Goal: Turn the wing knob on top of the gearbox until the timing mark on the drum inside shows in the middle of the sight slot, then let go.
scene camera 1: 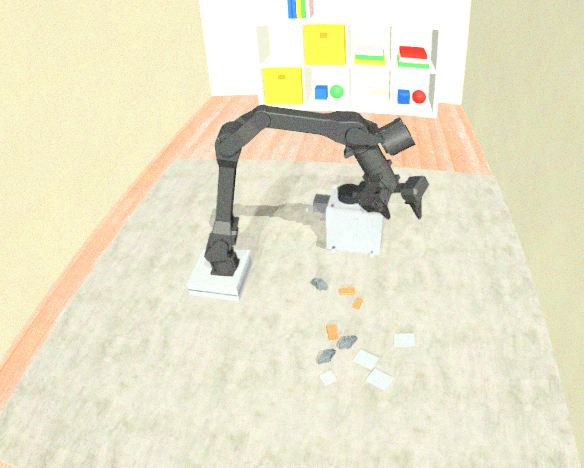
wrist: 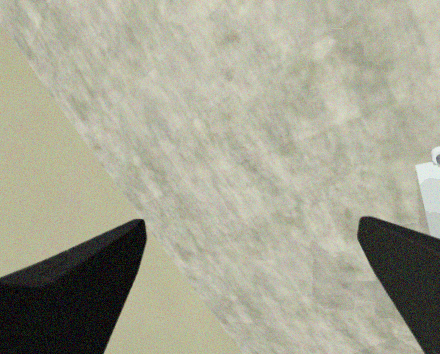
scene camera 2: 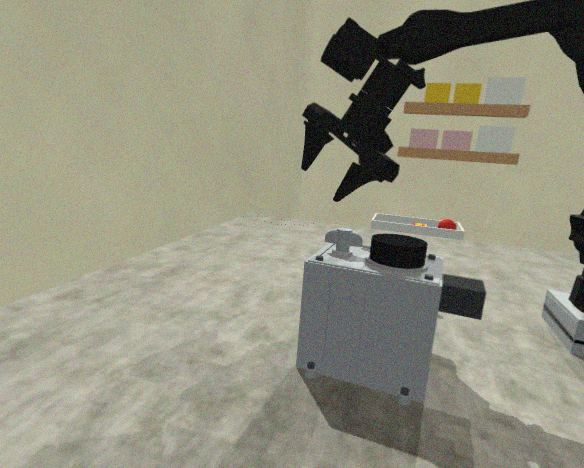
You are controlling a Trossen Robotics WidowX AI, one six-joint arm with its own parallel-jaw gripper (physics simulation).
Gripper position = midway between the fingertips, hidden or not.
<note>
My gripper [scene camera 2: 318, 184] is open, holding nothing. Further things: a gearbox [scene camera 1: 349, 227].
My gripper also shows in scene camera 1 [scene camera 1: 404, 218] and in the wrist view [wrist: 251, 228].
</note>
